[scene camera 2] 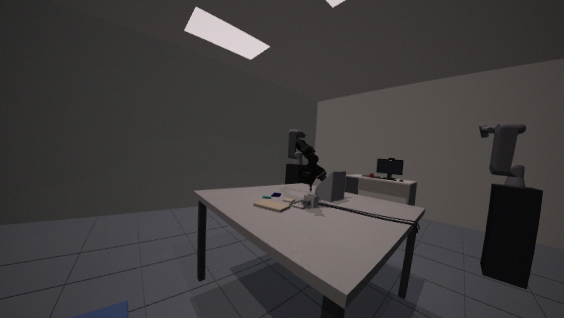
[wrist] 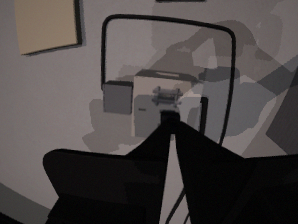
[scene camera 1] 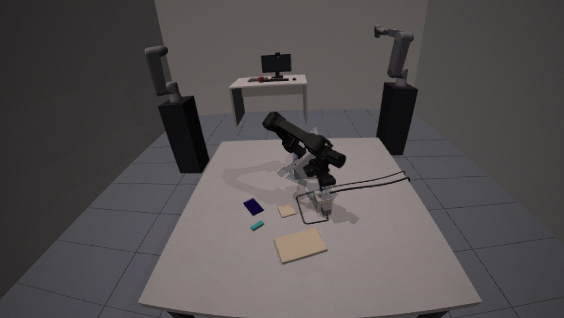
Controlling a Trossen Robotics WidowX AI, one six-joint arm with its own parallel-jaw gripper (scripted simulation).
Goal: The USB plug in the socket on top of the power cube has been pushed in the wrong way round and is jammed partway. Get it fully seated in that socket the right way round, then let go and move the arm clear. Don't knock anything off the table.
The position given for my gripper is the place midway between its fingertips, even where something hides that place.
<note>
In view: my gripper [wrist: 172, 126] and a tan pad [scene camera 1: 292, 247].
</note>
